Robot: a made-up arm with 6 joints.
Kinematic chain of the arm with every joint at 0, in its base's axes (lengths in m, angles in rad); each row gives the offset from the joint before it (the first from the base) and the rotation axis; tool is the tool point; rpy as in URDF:
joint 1: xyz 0 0.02 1.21 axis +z
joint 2: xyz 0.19 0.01 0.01 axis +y
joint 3: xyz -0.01 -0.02 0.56 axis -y
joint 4: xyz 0 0.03 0.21 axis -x
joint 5: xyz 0.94 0.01 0 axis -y
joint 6: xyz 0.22 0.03 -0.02 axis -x
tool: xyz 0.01 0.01 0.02 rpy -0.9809 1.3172 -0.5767
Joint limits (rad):
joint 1: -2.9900..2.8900
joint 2: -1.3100..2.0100
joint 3: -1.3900..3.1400
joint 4: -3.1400..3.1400
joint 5: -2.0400..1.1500
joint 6: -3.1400..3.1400
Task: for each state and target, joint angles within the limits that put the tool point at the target. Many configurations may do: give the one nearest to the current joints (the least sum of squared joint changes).
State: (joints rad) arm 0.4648 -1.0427 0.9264 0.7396 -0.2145 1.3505
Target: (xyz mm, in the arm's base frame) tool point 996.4 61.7 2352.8
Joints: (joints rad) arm 0.0537 -0.2926 0.1800 0.7690 -0.3812 1.3657
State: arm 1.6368 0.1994 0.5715 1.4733 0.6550 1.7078
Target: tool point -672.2 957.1 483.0
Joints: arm 2.0688 1.0139 -0.2568 1.5433 0.6896 1.6970
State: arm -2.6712 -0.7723 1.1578 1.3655 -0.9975 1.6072
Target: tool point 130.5 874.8 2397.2
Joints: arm -1.9449 -0.8772 1.1983 1.4395 -1.1208 1.6205
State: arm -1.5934 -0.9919 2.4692 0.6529 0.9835 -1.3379
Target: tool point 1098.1 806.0 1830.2
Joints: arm -2.4162 -0.7824 1.8940 0.7282 0.7664 -1.3470
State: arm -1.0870 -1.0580 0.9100 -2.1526 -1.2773 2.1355
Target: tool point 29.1 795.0 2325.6
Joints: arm -1.3340 -1.0912 0.5796 -1.9784 -1.5939 2.1662
